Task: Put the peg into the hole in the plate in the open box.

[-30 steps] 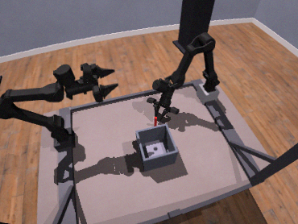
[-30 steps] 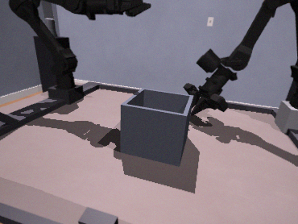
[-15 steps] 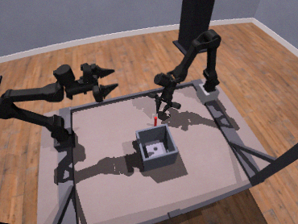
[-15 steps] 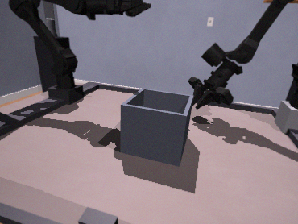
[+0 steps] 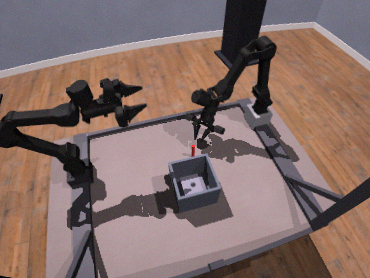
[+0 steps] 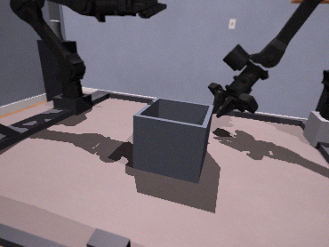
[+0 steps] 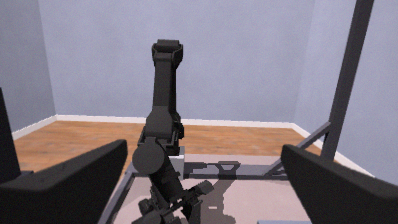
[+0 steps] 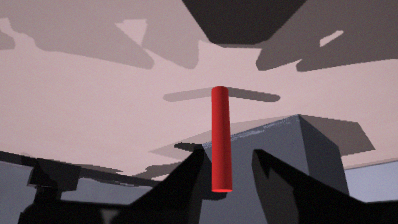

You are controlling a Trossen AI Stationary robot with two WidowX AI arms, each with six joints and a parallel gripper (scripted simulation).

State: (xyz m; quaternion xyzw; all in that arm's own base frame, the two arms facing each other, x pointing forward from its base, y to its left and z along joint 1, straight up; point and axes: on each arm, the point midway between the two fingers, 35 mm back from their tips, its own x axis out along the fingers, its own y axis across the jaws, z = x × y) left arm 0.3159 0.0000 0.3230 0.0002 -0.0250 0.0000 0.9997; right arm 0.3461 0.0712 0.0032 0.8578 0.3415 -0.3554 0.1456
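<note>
Now: right hand 40 mm past the red peg, 50 mm to the right of it and 50 mm above it. Round my right hand: light plate 200 mm behind, 120 mm to the left, 50 mm below.
</note>
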